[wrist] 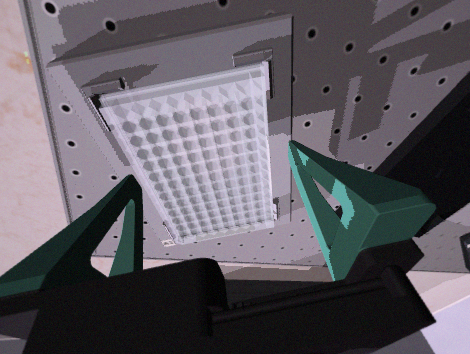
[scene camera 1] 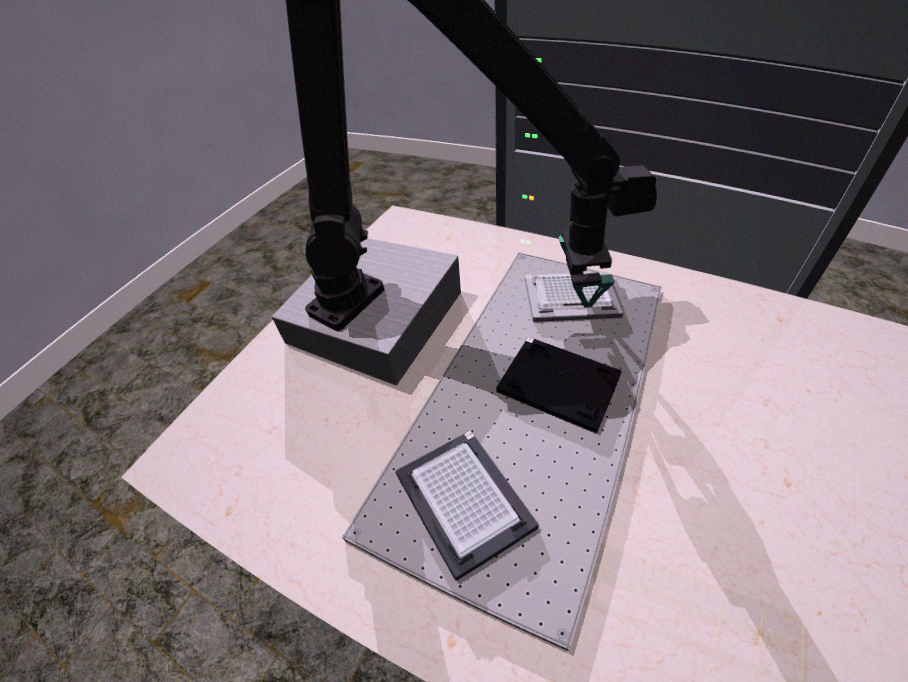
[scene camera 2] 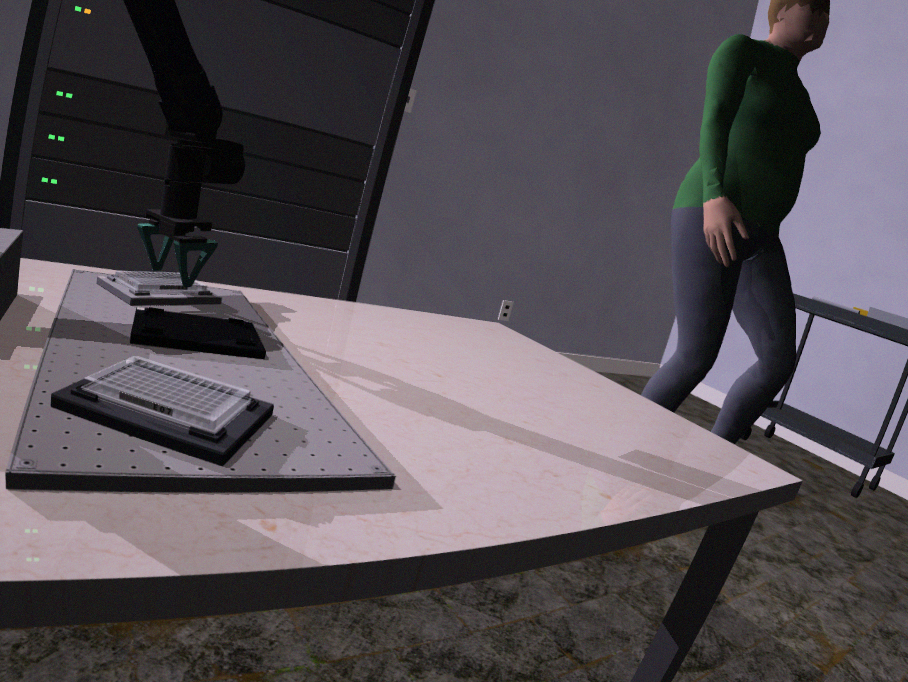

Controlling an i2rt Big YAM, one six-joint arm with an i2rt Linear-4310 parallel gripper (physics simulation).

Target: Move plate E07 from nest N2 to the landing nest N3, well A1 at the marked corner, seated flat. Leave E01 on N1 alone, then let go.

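Note:
A clear 96-well plate (scene camera 1: pixel 551 291) (scene camera 2: pixel 130 276) (wrist: pixel 200 150), apparently E07, lies in the far grey nest (scene camera 1: pixel 572 317) (scene camera 2: pixel 176 299) (wrist: pixel 190 56). My gripper (scene camera 1: pixel 581 289) (scene camera 2: pixel 171 277) (wrist: pixel 212 164) is open and empty. Its green fingertips stand on either side of this plate, close to its height; exact clearance is unclear. The middle black nest (scene camera 1: pixel 561 385) (scene camera 2: pixel 194 331) (wrist: pixel 445 155) holds no plate and has a white tag (scene camera 1: pixel 529 340) at one corner. The nearer plate (scene camera 1: pixel 463 499) (scene camera 2: pixel 168 389), whose small label looks like E01, sits in a dark nest (scene camera 1: pixel 434 522) (scene camera 2: pixel 132 426).
All three nests stand on a perforated grey board (scene camera 1: pixel 587 506) (scene camera 2: pixel 293 455) (wrist: pixel 320 100). The arm base stands on a grey block (scene camera 1: pixel 411 293) left of the board in the first scene view. A person (scene camera 2: pixel 756 132) and a cart (scene camera 2: pixel 844 326) are beyond the table (scene camera 2: pixel 440 411).

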